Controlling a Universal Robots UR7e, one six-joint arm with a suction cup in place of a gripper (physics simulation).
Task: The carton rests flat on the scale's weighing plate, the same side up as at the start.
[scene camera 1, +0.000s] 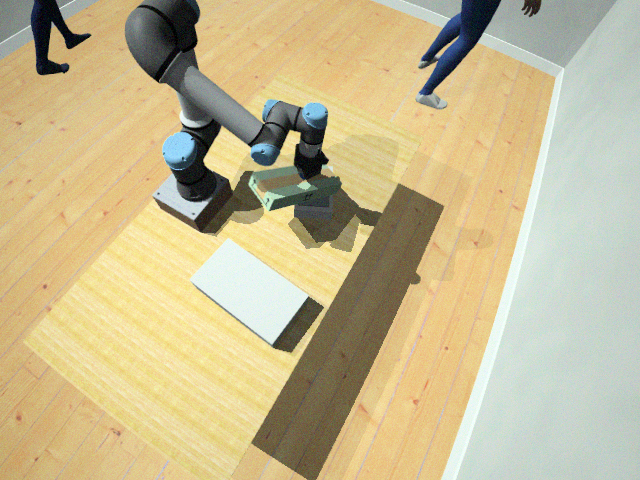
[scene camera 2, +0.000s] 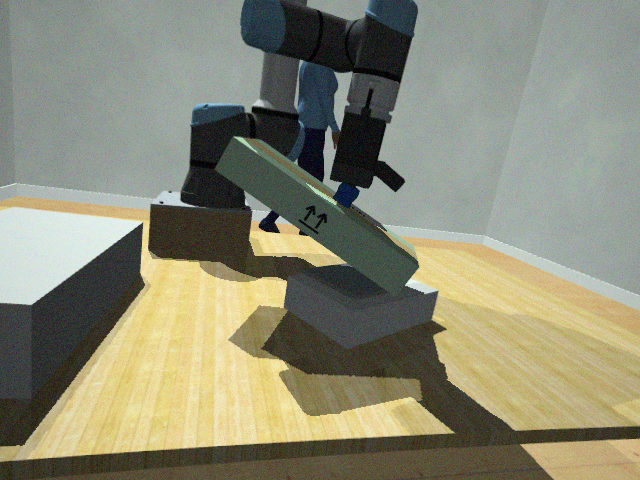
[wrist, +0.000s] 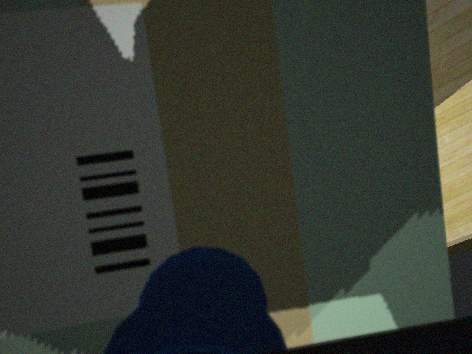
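There's a grey scale that I can see in scene camera 1 and scene camera 2, but the wrist view doesn't show it, hidden there by a green carton. On the grey scale, (scene camera 1: 322,209) and (scene camera 2: 338,300) are the same spot.
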